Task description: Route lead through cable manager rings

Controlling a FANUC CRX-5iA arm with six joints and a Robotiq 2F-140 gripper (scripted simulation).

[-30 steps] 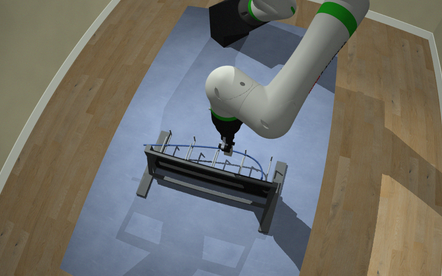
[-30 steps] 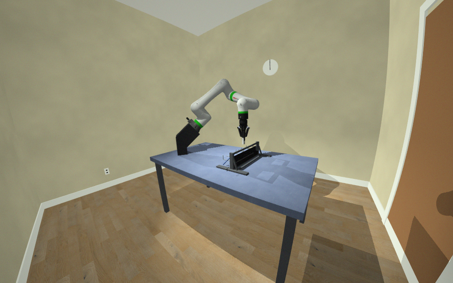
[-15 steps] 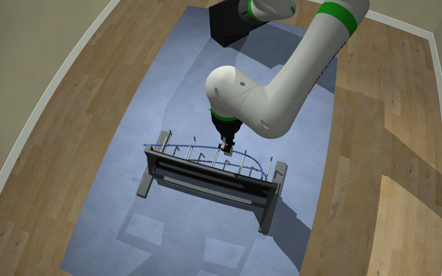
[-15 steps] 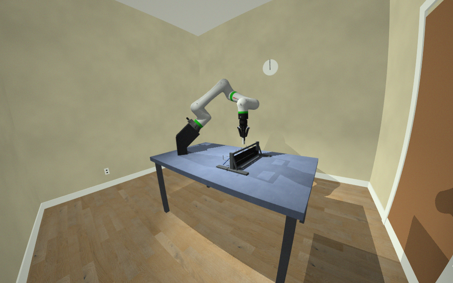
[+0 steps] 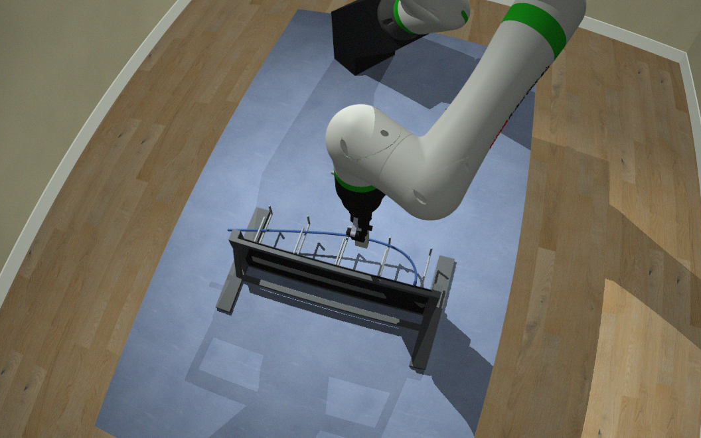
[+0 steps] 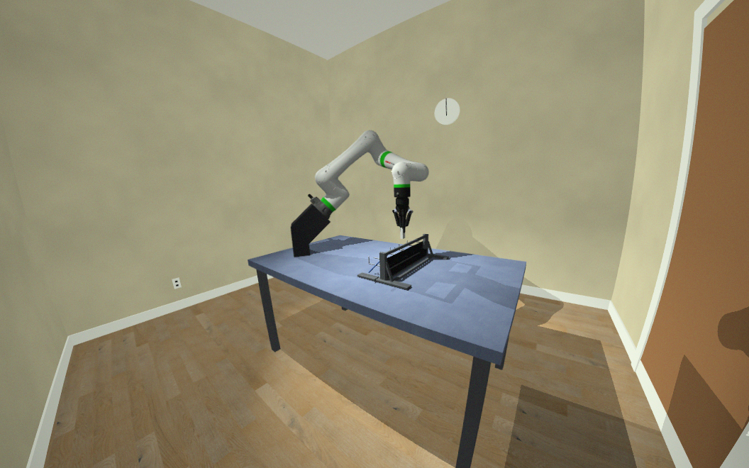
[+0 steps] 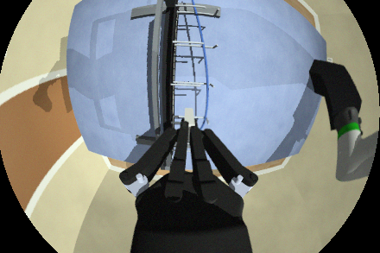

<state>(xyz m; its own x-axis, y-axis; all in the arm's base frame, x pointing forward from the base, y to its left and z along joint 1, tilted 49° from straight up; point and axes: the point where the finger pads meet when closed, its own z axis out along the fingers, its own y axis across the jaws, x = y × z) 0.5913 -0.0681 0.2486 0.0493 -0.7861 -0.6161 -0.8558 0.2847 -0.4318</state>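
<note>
The rack lies 60 mm ahead of my hand, 50 mm to the right of it and 110 mm below it.
</note>
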